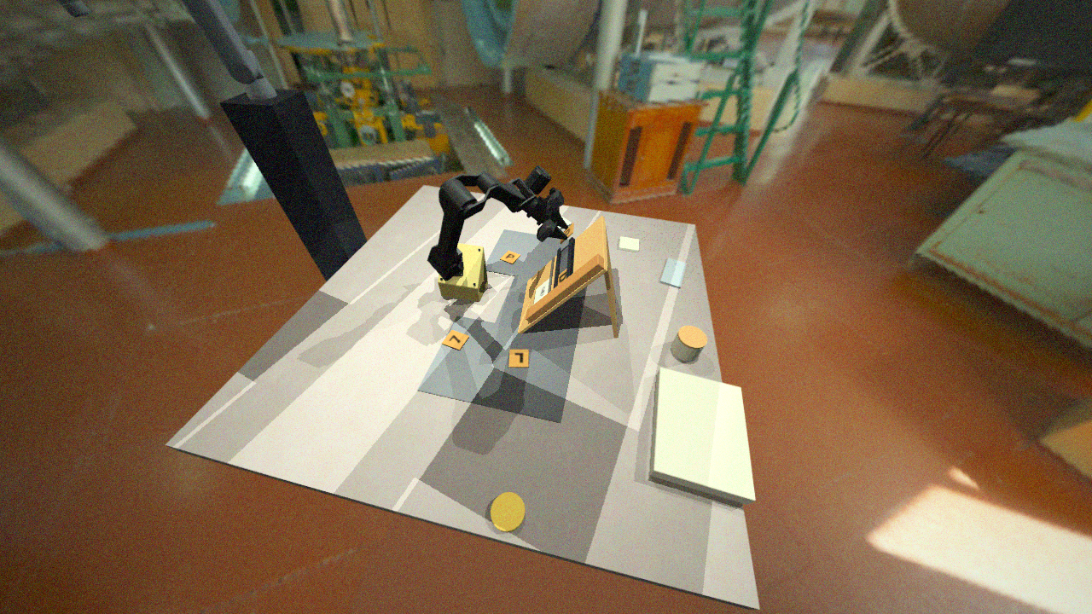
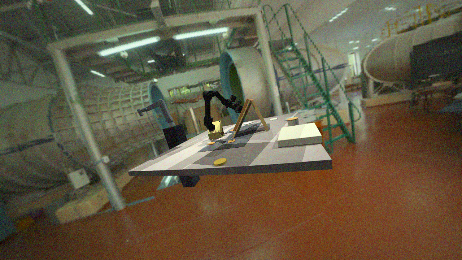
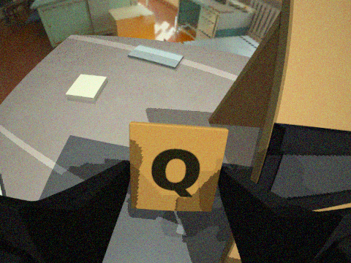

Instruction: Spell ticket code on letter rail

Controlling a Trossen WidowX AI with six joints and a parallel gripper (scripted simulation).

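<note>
Right now my gripper tip is 190 mm to the left of the white ticket, 80 mm above it and 60 mm past it. The rest, counted from my gripper tip: mat 170 mm below, 160 mm to the right, 160 mm behind; cream block 560 mm to the right, 350 mm ahead, 150 mm below; yellow disc 770 mm to the right, 160 mm below, 90 mm behind.
</note>
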